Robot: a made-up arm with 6 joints. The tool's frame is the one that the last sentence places.
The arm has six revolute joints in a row. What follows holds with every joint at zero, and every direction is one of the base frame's. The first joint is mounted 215 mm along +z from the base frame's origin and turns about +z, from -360 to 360 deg. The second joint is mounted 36 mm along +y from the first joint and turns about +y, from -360 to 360 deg. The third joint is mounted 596 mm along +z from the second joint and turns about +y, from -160 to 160 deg. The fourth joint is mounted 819 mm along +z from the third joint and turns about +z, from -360 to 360 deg. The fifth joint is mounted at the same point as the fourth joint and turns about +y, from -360 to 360 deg. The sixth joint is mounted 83 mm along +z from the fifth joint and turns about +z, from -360 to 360 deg. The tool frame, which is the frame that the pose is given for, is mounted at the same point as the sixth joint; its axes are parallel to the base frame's.
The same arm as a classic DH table. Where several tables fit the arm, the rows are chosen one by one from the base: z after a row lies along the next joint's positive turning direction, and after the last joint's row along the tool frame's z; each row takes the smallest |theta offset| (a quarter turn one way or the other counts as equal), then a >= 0, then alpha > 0; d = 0 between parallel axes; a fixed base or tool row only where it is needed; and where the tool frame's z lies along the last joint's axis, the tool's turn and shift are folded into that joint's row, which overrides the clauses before.
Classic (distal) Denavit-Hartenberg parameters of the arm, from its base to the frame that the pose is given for. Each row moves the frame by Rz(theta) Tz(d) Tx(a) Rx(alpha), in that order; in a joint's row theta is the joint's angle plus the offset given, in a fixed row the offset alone. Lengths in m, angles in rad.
joint 1: a 0, alpha -1.5708, d 0.215, theta0 0
joint 2: a 0.596, alpha 0, d 0, theta0 -1.5708
joint 3: a 0, alpha 1.5708, d 0.036, theta0 1.5708
joint 4: a 0, alpha -1.5708, d 0.819, theta0 0
joint 5: a 0, alpha 1.5708, d 0, theta0 0
joint 6: a 0, alpha 0, d 0.083, theta0 0
Joint limits (rad, base to tool): -6.2832..6.2832 -6.2832..6.2832 -2.7925..2.7925 -6.2832..6.2832 -6.2832..6.2832 -6.2832..6.2832

